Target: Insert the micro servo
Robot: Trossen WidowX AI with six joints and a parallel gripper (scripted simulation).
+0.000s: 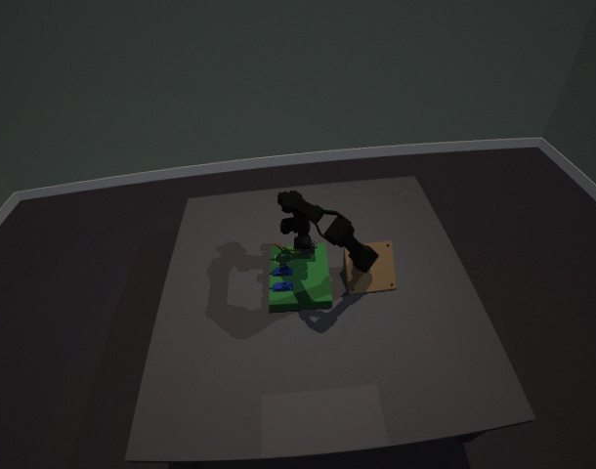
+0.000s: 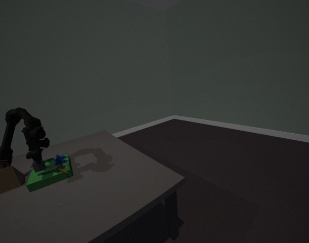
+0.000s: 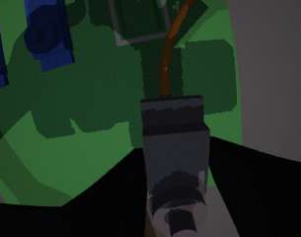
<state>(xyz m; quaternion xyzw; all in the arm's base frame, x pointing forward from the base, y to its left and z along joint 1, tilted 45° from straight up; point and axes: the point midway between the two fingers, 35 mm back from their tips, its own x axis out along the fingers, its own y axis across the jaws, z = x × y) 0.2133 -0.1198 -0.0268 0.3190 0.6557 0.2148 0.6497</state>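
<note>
Right now my gripper tip is 10 mm past the green deck, 80 mm to the right of it and 100 mm above it.
</note>
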